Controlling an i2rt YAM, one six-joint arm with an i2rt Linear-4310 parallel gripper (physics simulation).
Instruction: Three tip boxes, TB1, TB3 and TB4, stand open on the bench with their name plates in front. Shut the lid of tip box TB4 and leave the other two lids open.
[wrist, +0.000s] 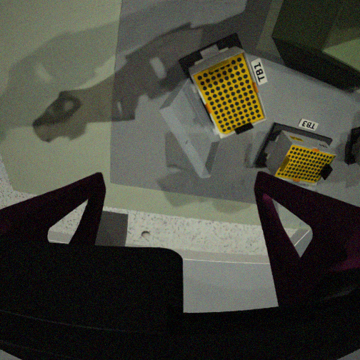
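Observation:
Tip box TB1 stands open near the upper middle, its yellow rack of dark holes showing. Its clear lid hangs open toward the lower left. Its name plate lies at its right. Tip box TB3 stands at the right, its yellow rack also showing; its name plate lies above it in the view. Part of a dark object shows at the right edge; I cannot tell whether it is TB4, and no TB4 plate shows. My gripper is open and empty, above the bench's near part, below TB1 in the view.
A large dark green container stands at the upper right. A grey mat lies under the boxes on a pale green surface. A speckled strip of bench runs along the edge, with a small dark grey block beside the left finger. The arm's shadow crosses the upper left.

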